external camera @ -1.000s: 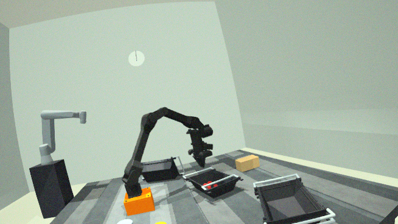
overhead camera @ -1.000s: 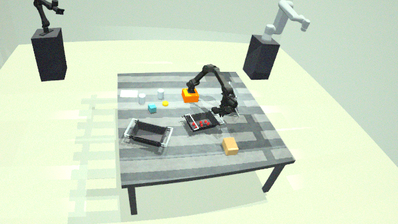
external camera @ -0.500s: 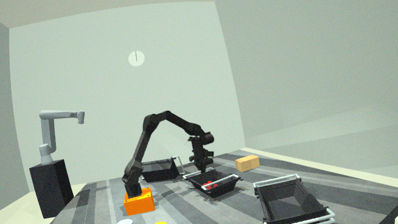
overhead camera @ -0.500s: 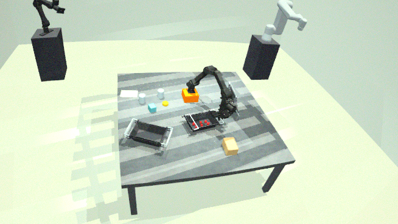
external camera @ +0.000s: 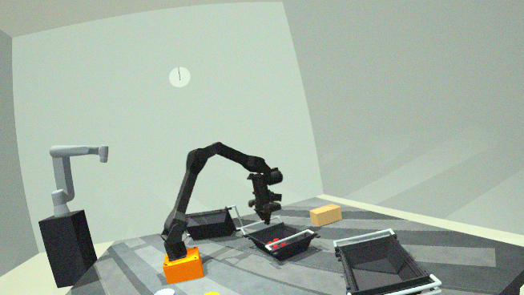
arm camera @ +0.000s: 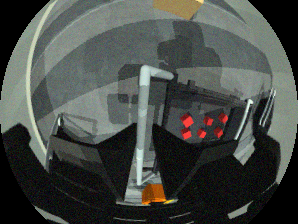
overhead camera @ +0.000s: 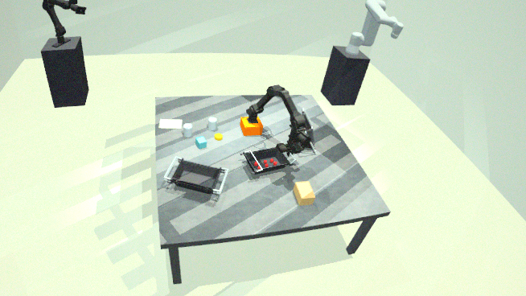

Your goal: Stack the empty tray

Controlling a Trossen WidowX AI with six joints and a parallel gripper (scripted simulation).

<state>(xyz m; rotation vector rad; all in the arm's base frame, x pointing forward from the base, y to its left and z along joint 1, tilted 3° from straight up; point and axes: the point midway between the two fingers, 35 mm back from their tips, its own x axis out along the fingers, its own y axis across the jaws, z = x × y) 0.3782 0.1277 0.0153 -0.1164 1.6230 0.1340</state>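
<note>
Now: the black tray 230 mm to the left of my gripper tip and 220 mm behind it. Round my gripper tip: cyan cube 500 mm to the right, 240 mm behind, 40 mm below; tan box 280 mm ahead, 40 mm below, 10 mm to the right; yellow piece 370 mm to the right, 300 mm behind, 60 mm below.
</note>
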